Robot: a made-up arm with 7 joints.
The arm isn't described. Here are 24 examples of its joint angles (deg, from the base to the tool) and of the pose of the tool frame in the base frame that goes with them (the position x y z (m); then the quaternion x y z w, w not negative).
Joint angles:
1: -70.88 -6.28 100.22 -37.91 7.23 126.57 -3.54
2: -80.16 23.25 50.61 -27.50 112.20 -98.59 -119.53
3: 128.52 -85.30 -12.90 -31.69 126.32 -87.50 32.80
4: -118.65 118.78 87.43 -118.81 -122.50 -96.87 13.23
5: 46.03 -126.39 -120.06 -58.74 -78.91 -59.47 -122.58
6: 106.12 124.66 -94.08 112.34 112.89 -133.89 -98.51
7: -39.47 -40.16 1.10 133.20 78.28 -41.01 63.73
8: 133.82 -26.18 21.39 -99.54 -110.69 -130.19 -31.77
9: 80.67 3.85 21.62 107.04 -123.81 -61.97 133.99
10: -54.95 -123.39 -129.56 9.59 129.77 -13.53 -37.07
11: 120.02 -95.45 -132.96 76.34 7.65 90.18 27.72
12: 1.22 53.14 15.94 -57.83 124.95 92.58 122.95
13: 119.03 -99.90 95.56 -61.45 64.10 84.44 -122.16
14: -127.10 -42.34 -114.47 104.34 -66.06 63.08 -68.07
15: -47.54 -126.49 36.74 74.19 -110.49 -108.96 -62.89
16: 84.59 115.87 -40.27 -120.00 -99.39 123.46 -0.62
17: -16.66 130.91 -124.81 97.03 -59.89 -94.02 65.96
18: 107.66 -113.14 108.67 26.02 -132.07 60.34 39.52
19: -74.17 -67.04 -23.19 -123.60 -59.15 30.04 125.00
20: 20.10 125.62 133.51 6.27 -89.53 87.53 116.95
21: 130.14 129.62 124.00 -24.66 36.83 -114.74 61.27
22: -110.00 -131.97 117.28 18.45 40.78 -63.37 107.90
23: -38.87 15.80 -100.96 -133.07 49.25 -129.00 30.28
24: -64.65 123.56 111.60 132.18 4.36 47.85 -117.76
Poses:
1: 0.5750 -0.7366 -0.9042 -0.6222 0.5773 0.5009 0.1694
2: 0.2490 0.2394 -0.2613 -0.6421 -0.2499 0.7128 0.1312
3: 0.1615 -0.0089 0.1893 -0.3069 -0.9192 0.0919 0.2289
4: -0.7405 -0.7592 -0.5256 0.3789 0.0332 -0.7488 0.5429
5: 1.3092 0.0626 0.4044 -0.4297 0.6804 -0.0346 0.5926
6: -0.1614 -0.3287 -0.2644 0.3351 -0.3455 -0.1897 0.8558
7: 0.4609 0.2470 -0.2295 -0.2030 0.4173 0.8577 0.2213
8: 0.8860 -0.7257 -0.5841 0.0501 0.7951 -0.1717 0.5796
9: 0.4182 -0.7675 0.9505 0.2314 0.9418 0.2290 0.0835
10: 0.3829 -0.4854 0.2570 0.0682 -0.3402 -0.6869 0.6385
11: -0.1910 -0.2847 0.5965 -0.2782 0.5812 -0.7173 0.2650
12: -0.0002 0.3273 0.3137 -0.3025 -0.4195 -0.8489 0.1088
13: 0.6119 0.6878 0.2594 0.0683 0.0666 0.9270 0.3626
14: -0.2231 -0.8142 0.0784 0.3250 -0.7208 -0.0262 0.6117
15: 0.0056 -0.2736 1.4539 -0.2231 -0.2436 -0.6364 0.6971
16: -0.0388 -1.3466 -0.2621 -0.7710 0.5588 0.0186 0.3049
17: 0.7093 -0.6118 -0.2821 -0.6696 0.1328 0.7183 0.1346
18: 0.2467 0.4259 -0.9698 -0.0080 0.4627 -0.0223 0.8862
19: 0.7463 1.0736 0.1696 0.2884 -0.5404 0.7877 0.0662
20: -0.5541 0.3863 -0.5677 -0.2331 0.4316 -0.7541 0.4367
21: 0.1921 0.8588 -0.0026 0.4667 0.0714 0.0536 0.8799
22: 0.1938 -0.4717 0.2157 0.0636 -0.3561 -0.9321 0.0188
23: 0.2125 0.7683 -0.2613 -0.2779 0.0241 0.4088 0.8689
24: -0.3992 0.2511 0.1478 -0.4399 -0.4413 -0.7196 0.3067
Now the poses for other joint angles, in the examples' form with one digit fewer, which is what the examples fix.
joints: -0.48 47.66 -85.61 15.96 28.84 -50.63 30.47
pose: 0.258 0.100 1.085 0.708 -0.380 0.243 0.543
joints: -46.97 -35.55 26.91 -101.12 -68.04 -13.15 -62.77
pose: 1.420 0.824 0.301 -0.036 0.283 0.524 0.802
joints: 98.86 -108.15 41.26 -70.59 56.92 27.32 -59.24
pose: 0.494 0.595 -0.313 0.549 0.423 0.698 0.180
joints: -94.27 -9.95 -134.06 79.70 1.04 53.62 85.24
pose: -0.490 -0.102 0.333 0.088 0.986 -0.091 0.110
